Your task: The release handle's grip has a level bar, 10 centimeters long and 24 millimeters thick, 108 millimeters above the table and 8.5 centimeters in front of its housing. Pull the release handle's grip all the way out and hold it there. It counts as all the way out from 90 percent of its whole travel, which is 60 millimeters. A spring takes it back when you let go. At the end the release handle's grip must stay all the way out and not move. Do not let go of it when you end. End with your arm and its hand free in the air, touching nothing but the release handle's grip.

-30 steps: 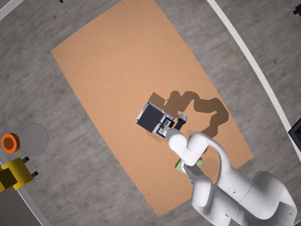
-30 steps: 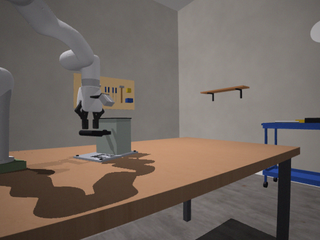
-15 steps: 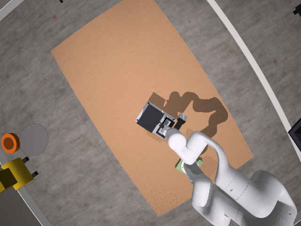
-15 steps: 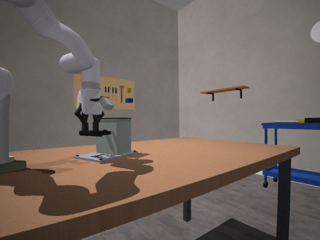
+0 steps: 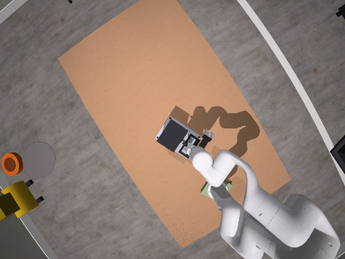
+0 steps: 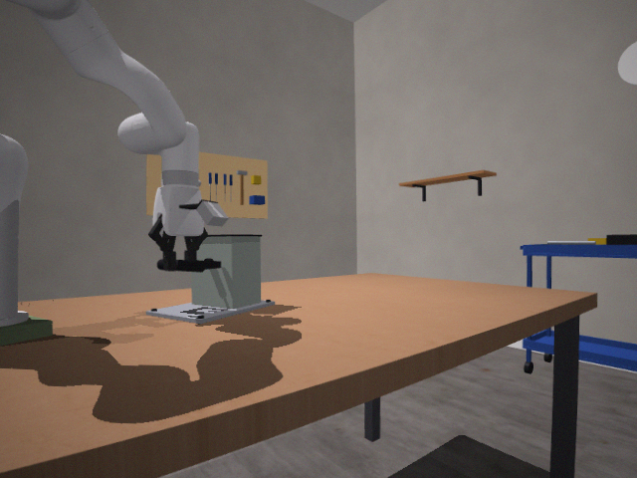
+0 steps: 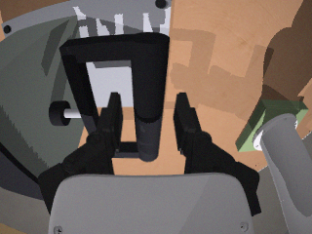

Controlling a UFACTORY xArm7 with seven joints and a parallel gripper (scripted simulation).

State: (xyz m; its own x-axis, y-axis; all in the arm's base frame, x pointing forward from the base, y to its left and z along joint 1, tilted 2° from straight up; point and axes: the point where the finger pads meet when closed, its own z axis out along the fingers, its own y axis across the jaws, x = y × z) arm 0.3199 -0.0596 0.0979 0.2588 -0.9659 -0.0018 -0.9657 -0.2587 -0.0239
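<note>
Right now the pale baseplate is 110 mm below my hand, 90 mm ahead of it and 20 mm to the left of it.
</note>
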